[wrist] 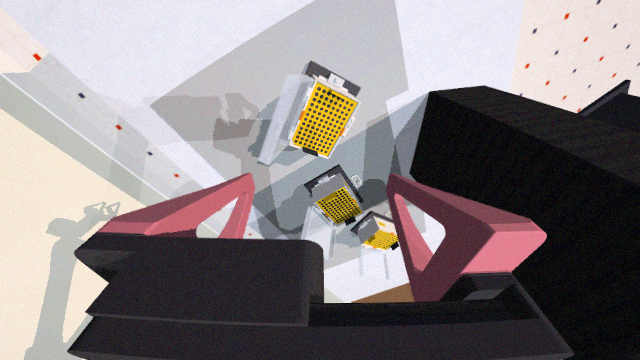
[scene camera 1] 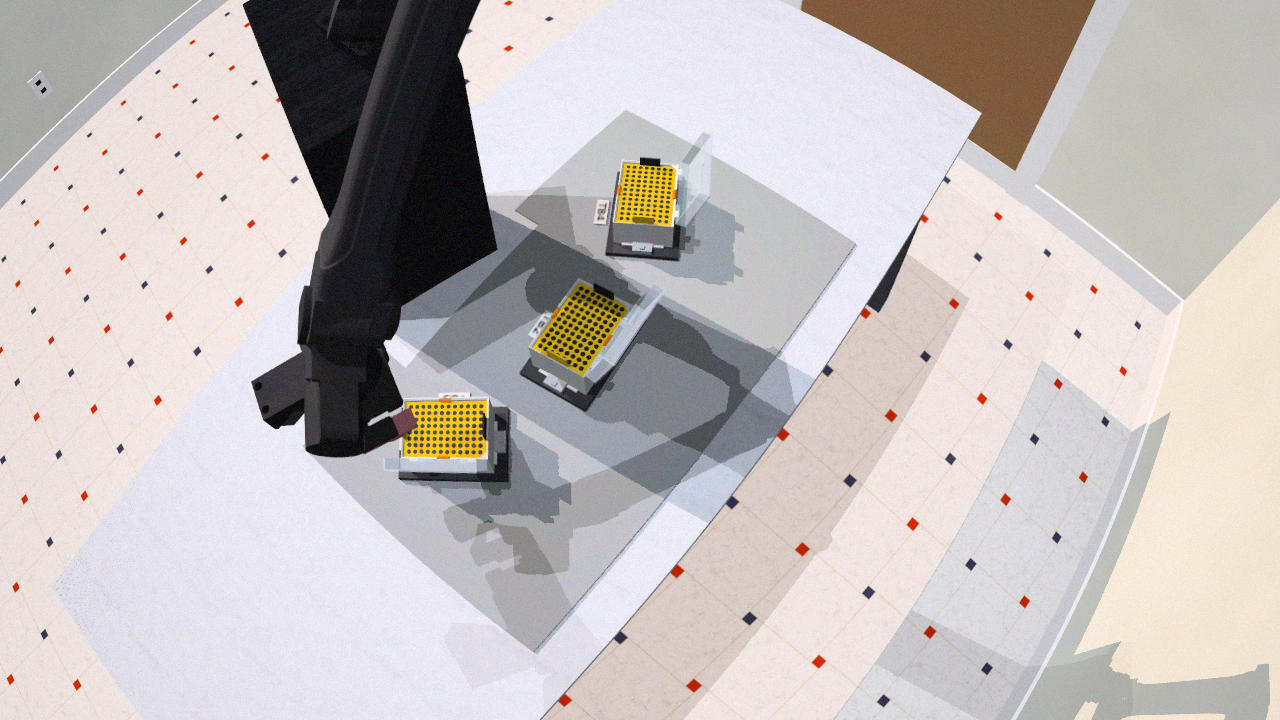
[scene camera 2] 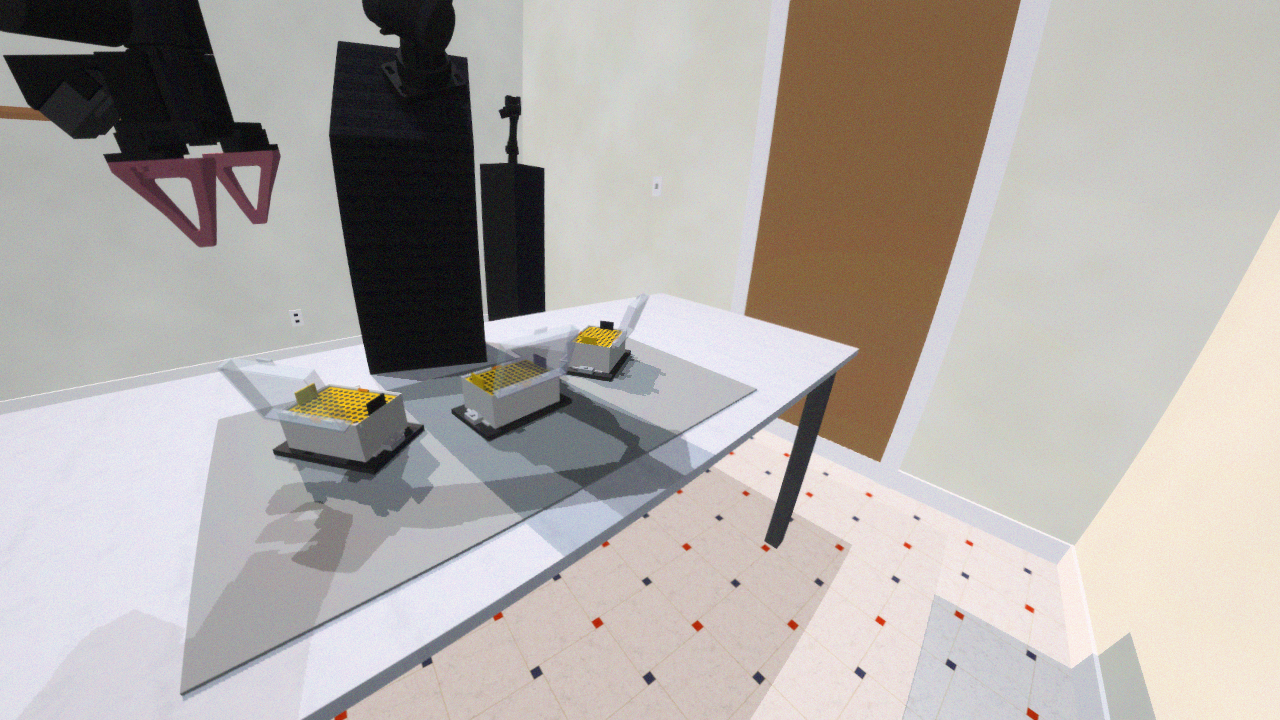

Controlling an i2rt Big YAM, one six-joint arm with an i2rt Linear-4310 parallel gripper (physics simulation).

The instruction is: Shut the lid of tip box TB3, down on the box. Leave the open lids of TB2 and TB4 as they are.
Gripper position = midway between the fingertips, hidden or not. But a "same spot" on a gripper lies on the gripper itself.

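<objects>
I can see my gripper in the wrist view (320, 180), and my gripper shows in scene camera 1 and in scene camera 2 as well. On my gripper, (scene camera 1: 389, 429) and (scene camera 2: 155, 151) are the same spot. A clear lid is there too, and on the lid (scene camera 1: 694, 189) is the same spot as (scene camera 2: 631, 328).
</objects>
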